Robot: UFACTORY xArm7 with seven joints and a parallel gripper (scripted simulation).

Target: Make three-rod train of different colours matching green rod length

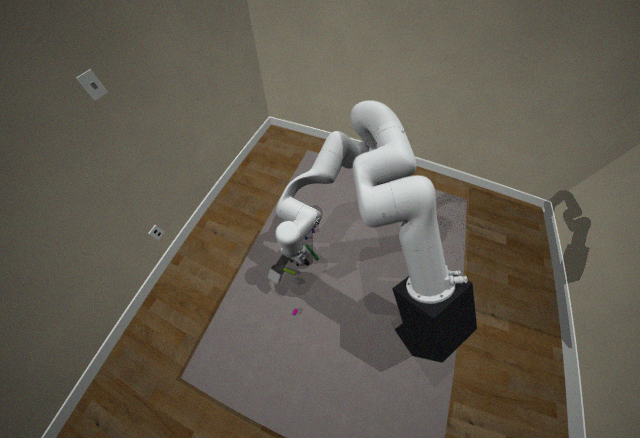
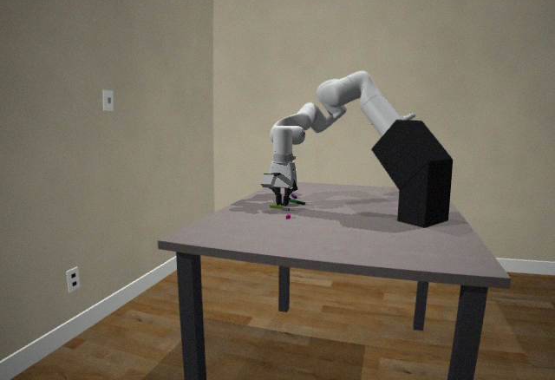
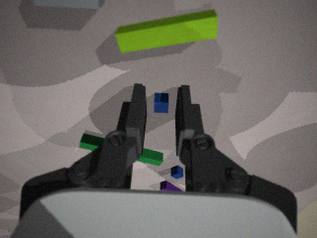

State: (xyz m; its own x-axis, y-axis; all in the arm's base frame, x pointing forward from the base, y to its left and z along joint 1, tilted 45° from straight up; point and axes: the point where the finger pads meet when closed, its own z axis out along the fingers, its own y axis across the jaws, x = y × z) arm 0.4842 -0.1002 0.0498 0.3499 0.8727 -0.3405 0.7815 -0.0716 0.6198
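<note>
My gripper is now 20 mm short of the lime rod, 50 mm to the right of it and 20 mm above it. Round my hand: grey rod (10 mm behind, 80 mm to the left, 20 mm below); green rod (60 mm behind, 40 mm to the right, 20 mm below); purple rod (50 mm behind, 160 mm to the right, 20 mm below).
</note>
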